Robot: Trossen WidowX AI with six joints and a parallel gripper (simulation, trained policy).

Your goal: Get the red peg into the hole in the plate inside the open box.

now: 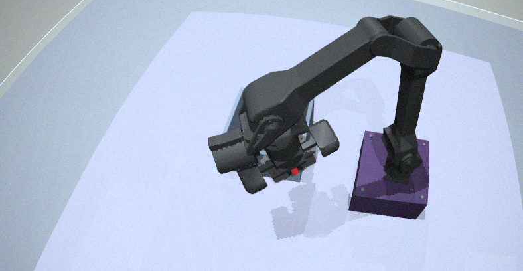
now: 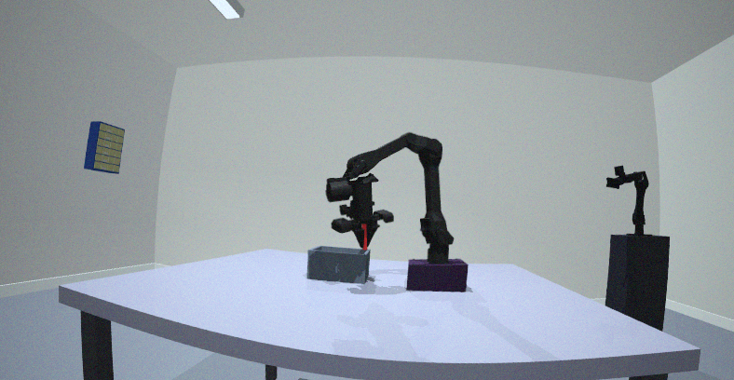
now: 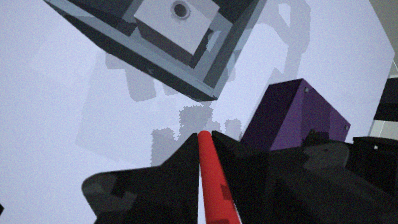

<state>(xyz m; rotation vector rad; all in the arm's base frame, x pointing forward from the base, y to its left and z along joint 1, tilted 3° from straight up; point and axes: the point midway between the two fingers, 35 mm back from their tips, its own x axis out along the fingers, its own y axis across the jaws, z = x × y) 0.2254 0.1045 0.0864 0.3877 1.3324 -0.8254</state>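
Right now the pale plate is 110 mm ahead of my gripper tip, 120 mm to the right of it and 80 mm below it. From my gripper tip the other things lie so: red peg (10 mm to the left, 30 mm above); grey box (110 mm ahead, 120 mm to the right, 100 mm below).
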